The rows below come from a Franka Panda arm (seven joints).
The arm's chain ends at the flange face. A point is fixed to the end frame.
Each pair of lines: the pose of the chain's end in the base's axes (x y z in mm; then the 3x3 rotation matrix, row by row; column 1 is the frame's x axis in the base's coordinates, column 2 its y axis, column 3 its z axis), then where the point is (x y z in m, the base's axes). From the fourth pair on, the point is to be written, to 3 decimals.
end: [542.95, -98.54, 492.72], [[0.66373, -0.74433, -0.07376], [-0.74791, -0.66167, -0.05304], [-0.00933, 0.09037, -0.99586]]
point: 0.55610 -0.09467 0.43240
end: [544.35, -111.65, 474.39], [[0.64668, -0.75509, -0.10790], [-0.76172, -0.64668, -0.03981], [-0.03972, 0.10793, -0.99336]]
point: 0.55557 -0.10736 0.41371
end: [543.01, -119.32, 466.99], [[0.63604, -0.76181, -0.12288], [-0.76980, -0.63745, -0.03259], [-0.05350, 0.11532, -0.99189]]
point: 0.55340 -0.11482 0.40617
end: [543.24, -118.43, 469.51], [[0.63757, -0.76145, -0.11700], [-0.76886, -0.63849, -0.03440], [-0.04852, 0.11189, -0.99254]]
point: 0.554 -0.114 0.409
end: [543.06, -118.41, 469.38], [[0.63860, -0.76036, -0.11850], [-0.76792, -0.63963, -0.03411], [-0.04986, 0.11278, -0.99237]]
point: 0.554 -0.114 0.409
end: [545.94, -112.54, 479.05], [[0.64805, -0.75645, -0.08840], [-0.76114, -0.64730, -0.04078], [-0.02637, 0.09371, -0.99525]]
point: 0.558 -0.108 0.419
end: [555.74, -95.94, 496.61], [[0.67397, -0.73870, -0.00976], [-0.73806, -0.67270, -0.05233], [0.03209, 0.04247, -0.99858]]
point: 0.573 -0.092 0.437
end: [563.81, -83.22, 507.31], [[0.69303, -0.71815, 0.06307], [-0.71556, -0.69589, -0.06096], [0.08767, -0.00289, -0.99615]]
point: 0.585 -0.079 0.449
